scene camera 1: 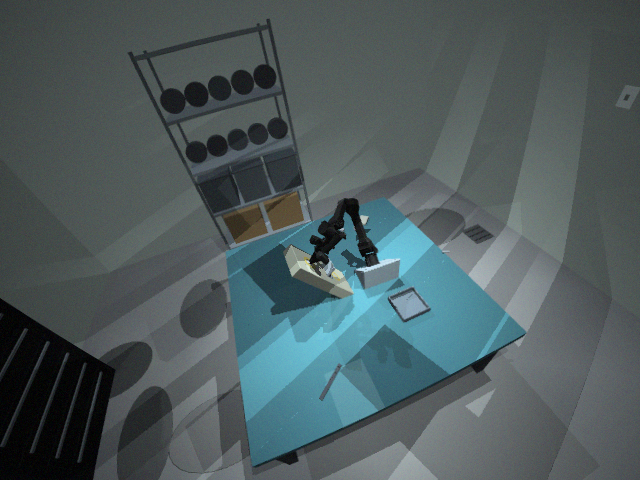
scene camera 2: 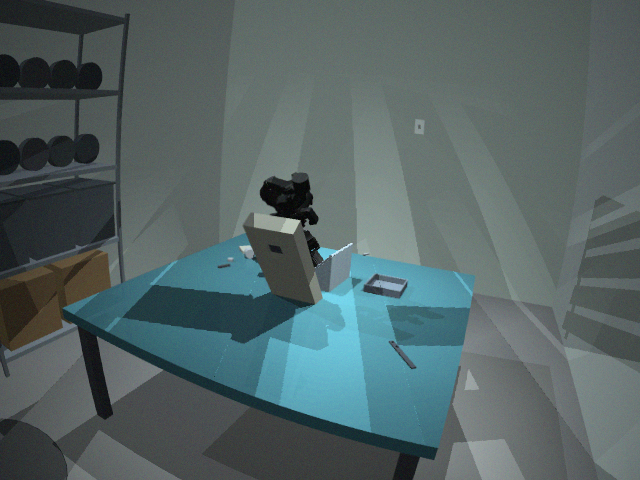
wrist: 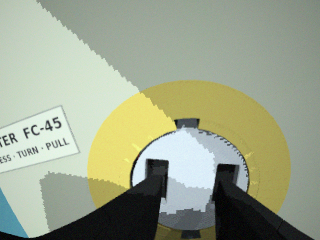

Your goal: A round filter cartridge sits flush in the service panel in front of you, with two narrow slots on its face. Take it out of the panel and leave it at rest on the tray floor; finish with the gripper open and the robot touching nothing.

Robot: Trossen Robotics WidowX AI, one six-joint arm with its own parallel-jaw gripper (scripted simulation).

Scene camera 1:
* beige service panel
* dark tray
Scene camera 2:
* my gripper
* beige service panel
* dark tray
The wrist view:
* my gripper
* round grey filter cartridge
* beige service panel
